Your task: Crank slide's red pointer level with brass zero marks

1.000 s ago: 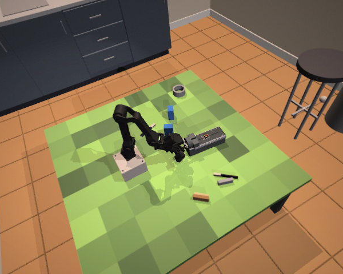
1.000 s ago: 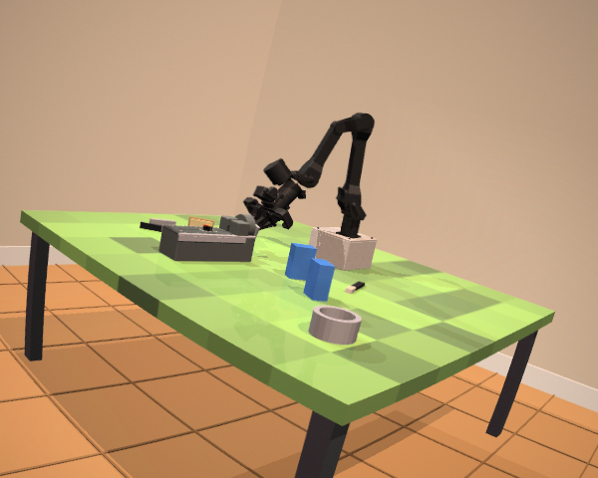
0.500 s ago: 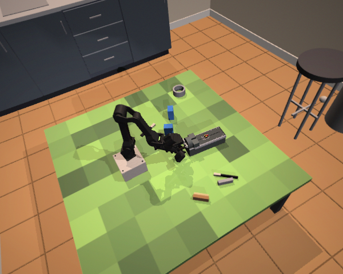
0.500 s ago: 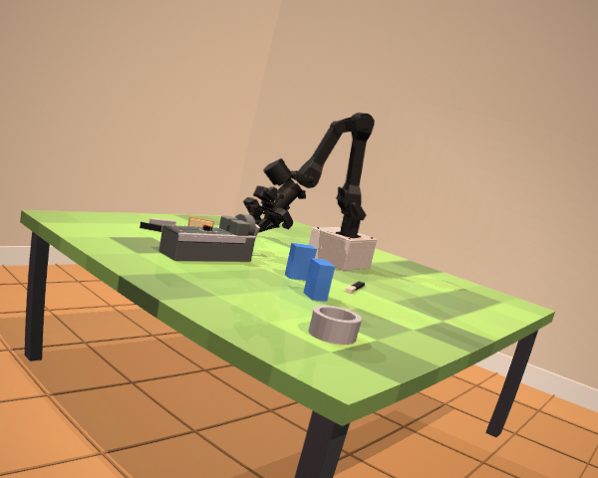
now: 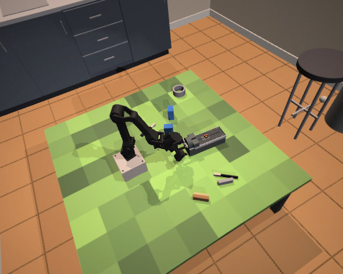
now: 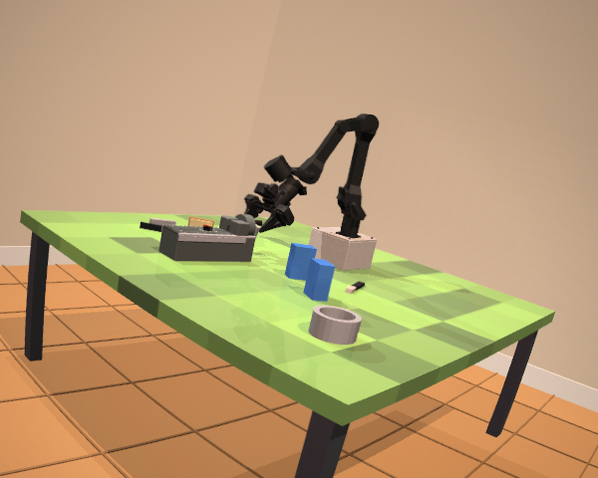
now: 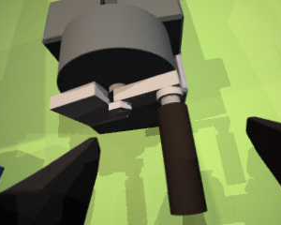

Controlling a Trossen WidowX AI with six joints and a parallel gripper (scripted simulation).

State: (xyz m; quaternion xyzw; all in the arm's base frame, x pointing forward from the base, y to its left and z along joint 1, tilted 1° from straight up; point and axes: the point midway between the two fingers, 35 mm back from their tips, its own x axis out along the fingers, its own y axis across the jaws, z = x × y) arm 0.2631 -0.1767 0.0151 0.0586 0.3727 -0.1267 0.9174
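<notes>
My gripper tip is 10 mm past the crank handle and 20 mm below it. The rest, counted from my gripper tip: grey bar 50 mm ahead, 300 mm to the right, 70 mm below; then wooden block 120 mm behind, 280 mm to the right, 60 mm below; then red pointer 180 mm ahead, 20 mm to the right.
</notes>
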